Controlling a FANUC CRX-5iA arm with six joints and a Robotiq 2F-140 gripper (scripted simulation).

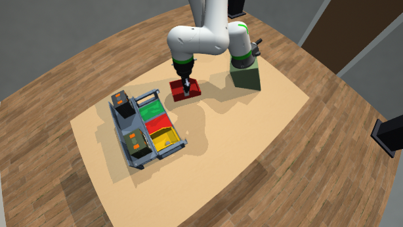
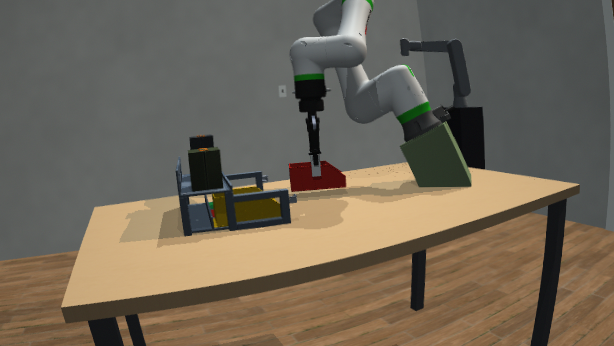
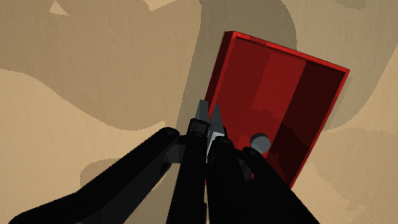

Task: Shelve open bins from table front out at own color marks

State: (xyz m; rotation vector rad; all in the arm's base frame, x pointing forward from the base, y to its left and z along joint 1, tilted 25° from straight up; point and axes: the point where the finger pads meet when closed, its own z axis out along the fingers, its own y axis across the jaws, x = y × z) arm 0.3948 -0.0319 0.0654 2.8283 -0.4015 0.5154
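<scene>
Now: hand 2 cm past the red bin, 4 cm to the left of it and 4 cm above it. From my hand the other things lie so: yellow bin: 27 cm ahead, 15 cm to the left, 6 cm below.
</scene>
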